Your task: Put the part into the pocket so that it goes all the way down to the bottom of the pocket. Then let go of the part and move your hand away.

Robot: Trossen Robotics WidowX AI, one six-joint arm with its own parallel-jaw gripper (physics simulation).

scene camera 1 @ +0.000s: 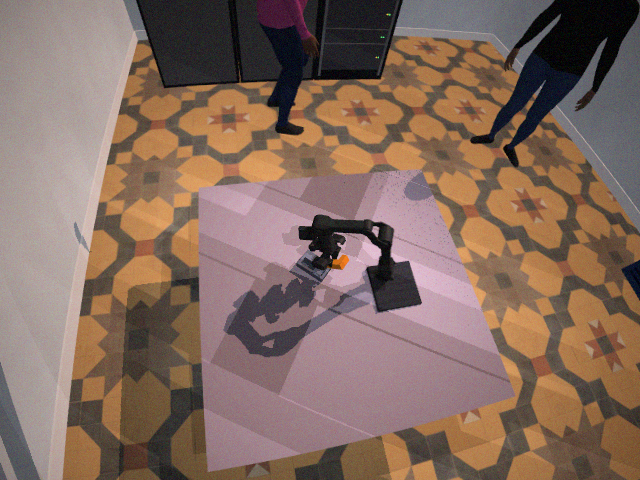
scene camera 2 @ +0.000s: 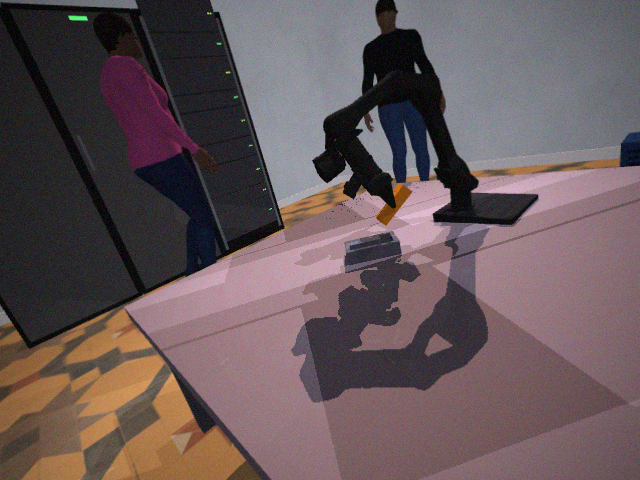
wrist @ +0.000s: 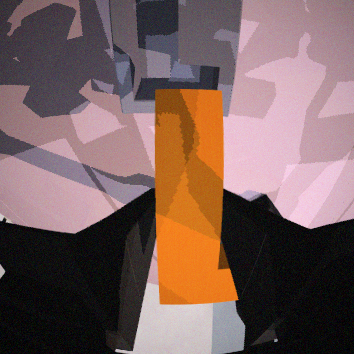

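The orange part (scene camera 1: 340, 262) (scene camera 2: 386, 214) (wrist: 189, 165) is long, with a short foot to the right at its near end in the wrist view. My gripper (scene camera 1: 329, 262) (scene camera 2: 394, 204) (wrist: 186, 195) is shut on it and holds it tilted in the air. The grey block (scene camera 1: 320, 276) (scene camera 2: 373, 254) (wrist: 207, 35) stands on the table, below the part in scene camera 2. Its L-shaped pocket (scene camera 2: 369, 241) (wrist: 157, 25) opens upward. In the wrist view, the part's far end overlaps the block's near rim, beside the pocket's foot. The arm partly hides the block in scene camera 1.
The arm's black base plate (scene camera 1: 398, 297) (scene camera 2: 498, 206) stands on the pink table top (scene camera 1: 387, 382) (scene camera 2: 542, 310). The arm's shadow lies across the table beside the block. Two people and dark server cabinets (scene camera 1: 196, 41) (scene camera 2: 67, 155) stand beyond the table.
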